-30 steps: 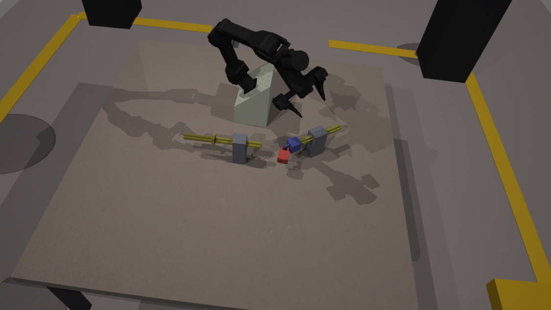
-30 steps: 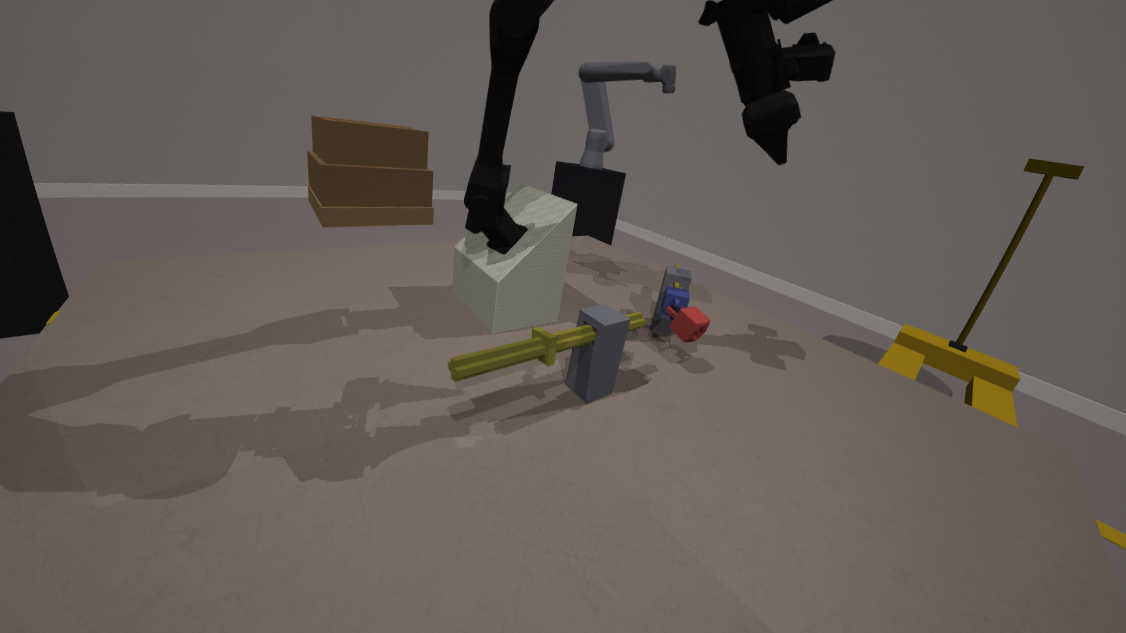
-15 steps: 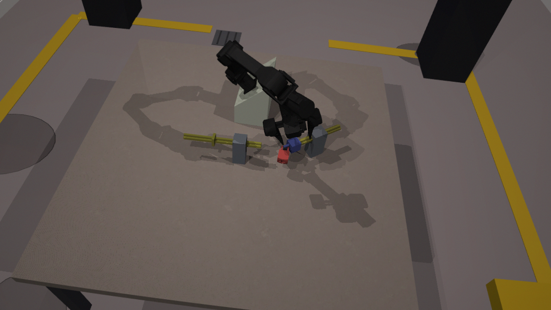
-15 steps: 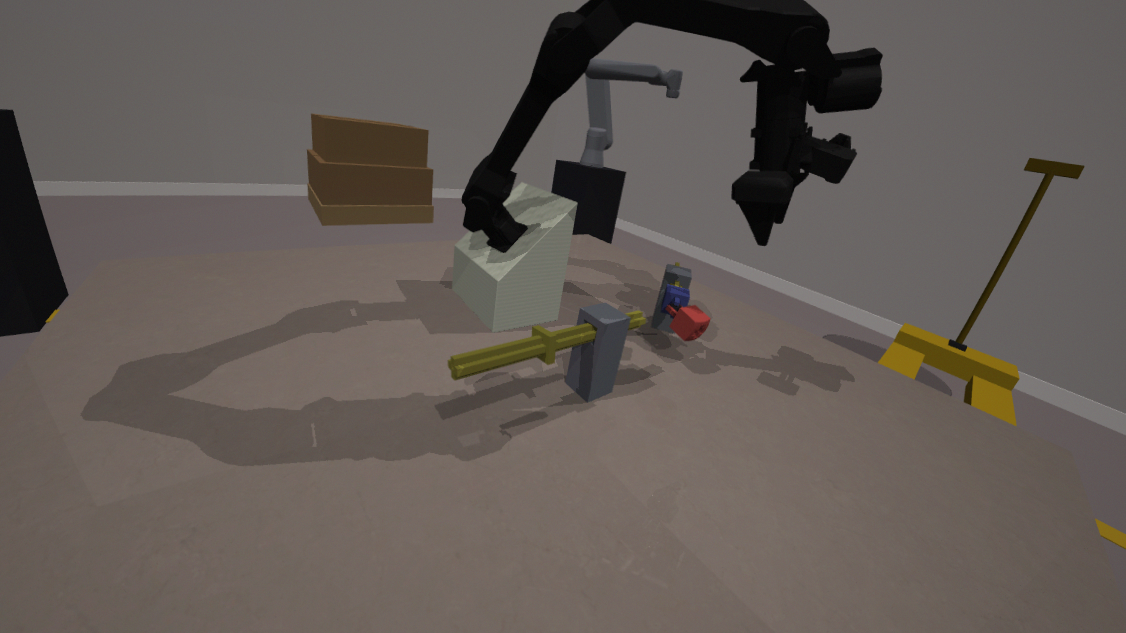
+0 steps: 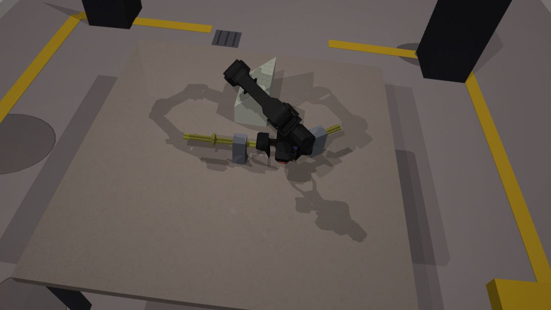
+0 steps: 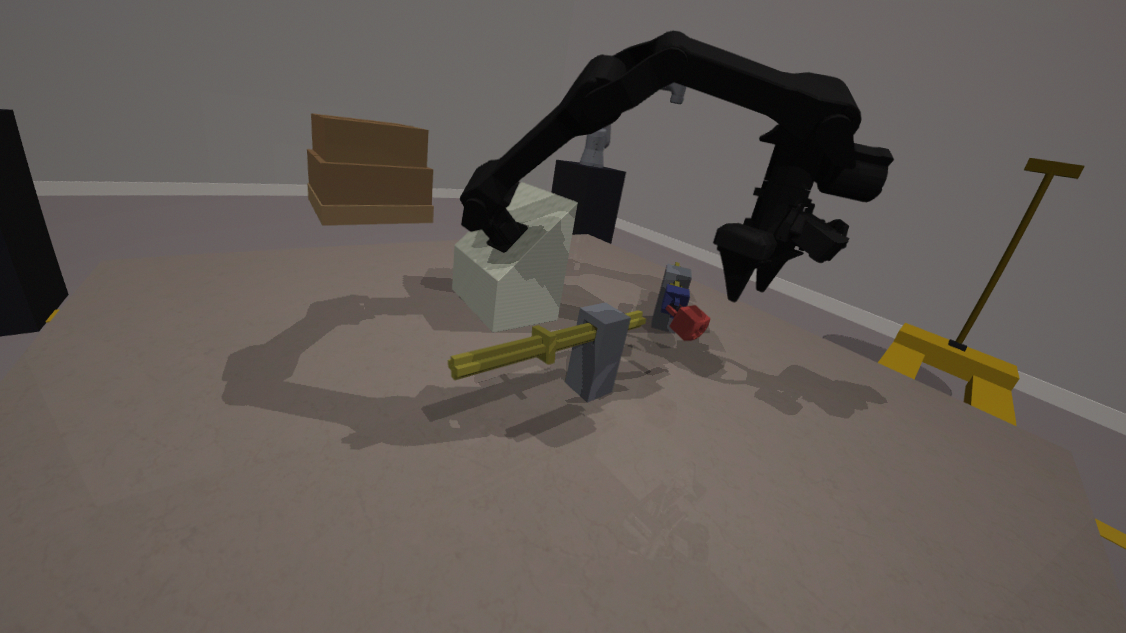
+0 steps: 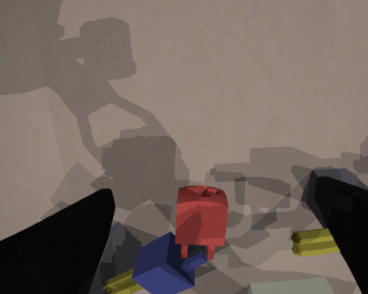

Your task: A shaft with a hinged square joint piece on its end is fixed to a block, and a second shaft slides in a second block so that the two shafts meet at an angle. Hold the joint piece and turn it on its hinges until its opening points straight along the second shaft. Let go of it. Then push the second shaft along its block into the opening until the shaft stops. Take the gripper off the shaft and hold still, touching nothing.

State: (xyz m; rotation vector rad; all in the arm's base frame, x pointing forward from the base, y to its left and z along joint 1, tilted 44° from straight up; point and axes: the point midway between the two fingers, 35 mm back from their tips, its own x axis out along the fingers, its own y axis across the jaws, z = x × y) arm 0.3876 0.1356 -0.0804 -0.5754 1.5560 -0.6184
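Right now the red joint piece is 80 mm behind my gripper tip, 10 mm to the left of it and 80 mm below it.
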